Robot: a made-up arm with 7 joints.
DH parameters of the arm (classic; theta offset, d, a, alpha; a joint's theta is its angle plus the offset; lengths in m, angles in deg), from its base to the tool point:
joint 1: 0 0.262 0 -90
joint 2: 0 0 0 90
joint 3: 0 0.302 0.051 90
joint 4: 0 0 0.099 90
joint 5: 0 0.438 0 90
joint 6: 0 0 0.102 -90
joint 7: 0 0.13 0 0
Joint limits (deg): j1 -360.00..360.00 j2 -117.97..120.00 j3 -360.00..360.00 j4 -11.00..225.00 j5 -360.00..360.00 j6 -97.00..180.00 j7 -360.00..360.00
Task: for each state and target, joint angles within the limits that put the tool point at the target. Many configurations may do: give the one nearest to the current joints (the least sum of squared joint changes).
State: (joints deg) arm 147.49 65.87 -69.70 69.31 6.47 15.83 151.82
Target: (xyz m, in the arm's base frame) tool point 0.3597 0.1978 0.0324
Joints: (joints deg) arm 134.02 71.03 -64.87 26.71 6.38 27.67 151.82
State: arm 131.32 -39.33 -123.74 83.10 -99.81 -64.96 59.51
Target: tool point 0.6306 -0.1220 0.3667
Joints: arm 124.01 -49.13 -134.67 92.95 -93.93 -54.52 59.51
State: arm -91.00 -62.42 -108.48 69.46 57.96 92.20 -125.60
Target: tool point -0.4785 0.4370 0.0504
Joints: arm -98.27 -72.59 -129.00 83.78 59.63 80.51 -125.60
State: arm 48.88 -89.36 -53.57 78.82 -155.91 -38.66 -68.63
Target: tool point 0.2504 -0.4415 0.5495
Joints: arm 54.90 -90.51 -64.03 85.03 -157.56 -32.12 -68.63
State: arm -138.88 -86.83 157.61 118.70 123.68 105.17 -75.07
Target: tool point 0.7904 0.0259 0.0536
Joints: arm -164.94 -73.95 140.72 114.53 125.81 103.69 -75.07
